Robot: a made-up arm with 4 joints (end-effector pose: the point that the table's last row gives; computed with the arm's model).
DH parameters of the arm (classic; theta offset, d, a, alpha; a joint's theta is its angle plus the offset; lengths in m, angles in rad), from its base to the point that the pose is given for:
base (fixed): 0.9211 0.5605 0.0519 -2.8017
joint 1: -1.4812 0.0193 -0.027 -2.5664
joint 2: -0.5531 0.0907 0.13 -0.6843
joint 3: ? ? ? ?
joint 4: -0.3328 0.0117 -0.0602 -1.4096
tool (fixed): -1.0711 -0.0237 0 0
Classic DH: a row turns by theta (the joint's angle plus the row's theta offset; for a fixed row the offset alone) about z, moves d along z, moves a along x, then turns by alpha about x.
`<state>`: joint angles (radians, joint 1 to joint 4).
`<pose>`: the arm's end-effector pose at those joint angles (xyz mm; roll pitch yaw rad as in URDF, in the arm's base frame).
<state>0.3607 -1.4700 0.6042 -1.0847</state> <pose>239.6 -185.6 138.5 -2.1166 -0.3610 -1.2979</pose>
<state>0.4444 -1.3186 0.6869 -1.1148</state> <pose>221.0 -128.7 107.9 -2.1828 -0.2303 -1.2199</pose>
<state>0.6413 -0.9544 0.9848 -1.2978</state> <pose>152.2 41.5 70.1 -2.3811 0.0990 -1.0022</pose>
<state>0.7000 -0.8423 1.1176 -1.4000</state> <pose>118.8 101.4 74.1 -2.4599 0.1984 -0.9048</pose>
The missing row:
joint 3: -0.6808 -0.3928 0.3079 1.3723
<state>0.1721 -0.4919 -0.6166 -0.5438</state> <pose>359.9 60.1 201.6 -0.9625 -0.0439 -1.2664</pose>
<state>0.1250 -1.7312 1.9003 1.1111</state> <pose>-23.9 -130.2 70.0 0.1034 0.4798 0.4904</pose>
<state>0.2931 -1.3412 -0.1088 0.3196</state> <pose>271.7 -301.0 210.9 -0.7609 -0.6175 -1.0245</pose>
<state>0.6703 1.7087 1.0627 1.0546</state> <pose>-426.8 311.8 609.0 1.3142 -1.2941 1.3853</pose>
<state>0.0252 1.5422 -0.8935 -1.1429</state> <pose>-188.3 401.4 614.1 -0.6143 0.9938 0.5202</pose>
